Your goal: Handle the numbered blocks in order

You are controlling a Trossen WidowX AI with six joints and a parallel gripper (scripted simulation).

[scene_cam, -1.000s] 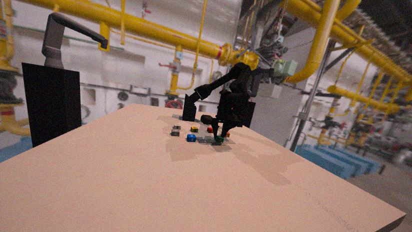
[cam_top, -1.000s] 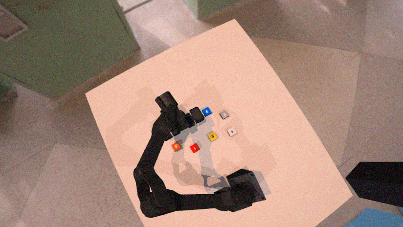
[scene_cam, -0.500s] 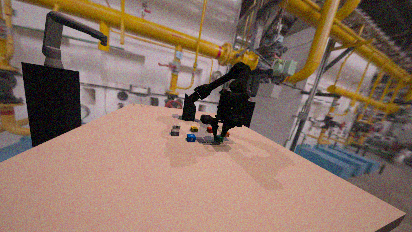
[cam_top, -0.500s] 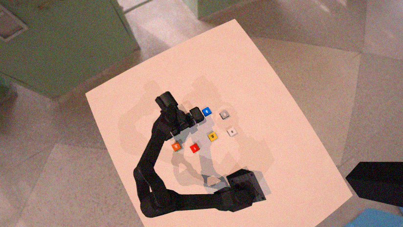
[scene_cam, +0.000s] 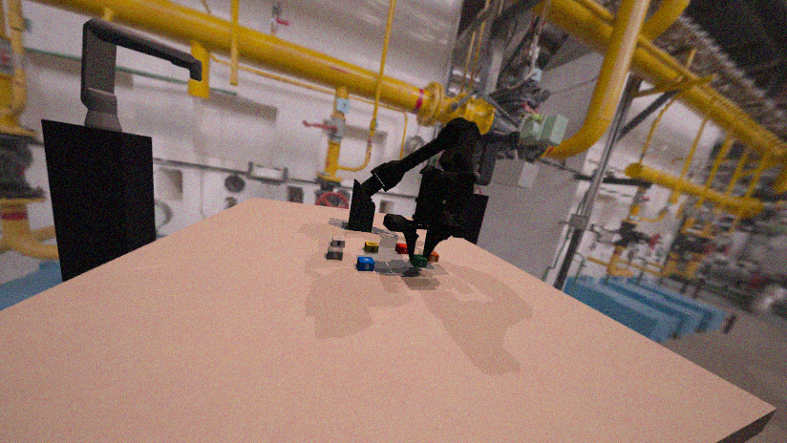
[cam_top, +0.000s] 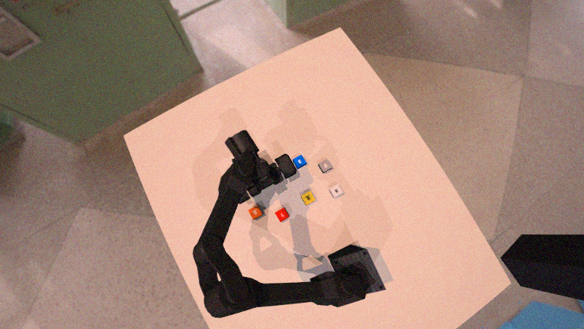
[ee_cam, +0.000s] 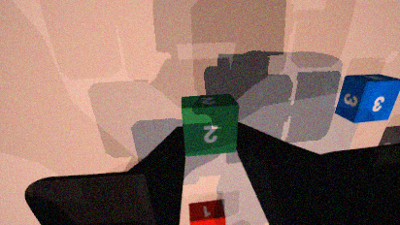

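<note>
The blue block is 130 mm to the right of my gripper tip and 10 mm below it. From my gripper tip the other things lie so: orange block (50 mm behind, 80 mm to the left, 10 mm below); green block (right at my gripper tip); red block (110 mm behind, 10 mm to the left, 10 mm below).
</note>
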